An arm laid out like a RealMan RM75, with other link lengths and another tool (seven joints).
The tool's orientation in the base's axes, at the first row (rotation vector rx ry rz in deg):
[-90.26, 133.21, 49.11]
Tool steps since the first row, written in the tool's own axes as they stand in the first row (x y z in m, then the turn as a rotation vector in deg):
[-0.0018, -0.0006, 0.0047, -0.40, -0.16, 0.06]
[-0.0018, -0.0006, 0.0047, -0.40, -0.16, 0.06]
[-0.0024, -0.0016, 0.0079, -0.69, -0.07, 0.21]
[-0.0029, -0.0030, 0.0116, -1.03, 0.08, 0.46]
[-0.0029, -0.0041, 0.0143, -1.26, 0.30, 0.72]
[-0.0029, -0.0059, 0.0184, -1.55, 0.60, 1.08]
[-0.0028, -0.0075, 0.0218, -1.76, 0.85, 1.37]
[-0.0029, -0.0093, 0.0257, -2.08, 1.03, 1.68]
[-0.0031, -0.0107, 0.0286, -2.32, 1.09, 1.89]
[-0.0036, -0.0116, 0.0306, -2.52, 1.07, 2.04]
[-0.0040, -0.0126, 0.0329, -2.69, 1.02, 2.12]
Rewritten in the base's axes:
[0.0006, 0.0039, -0.0032, 0.30, 0.30, 0.08]
[0.0006, 0.0039, -0.0032, 0.30, 0.30, 0.08]
[0.0012, 0.0059, -0.0058, 0.31, 0.64, 0.13]
[0.0022, 0.0081, -0.0091, 0.28, 1.09, 0.14]
[0.0028, 0.0093, -0.0116, 0.14, 1.47, 0.11]
[0.0038, 0.0112, -0.0156, -0.07, 1.98, 0.06]
[0.0047, 0.0126, -0.0190, -0.25, 2.37, 0.02]
[0.0057, 0.0144, -0.0227, -0.33, 2.85, -0.02]
[0.0067, 0.0158, -0.0254, -0.31, 3.17, -0.06]
[0.0074, 0.0171, -0.0271, -0.23, 3.40, -0.09]
[0.0081, 0.0185, -0.0292, -0.13, 3.57, -0.10]

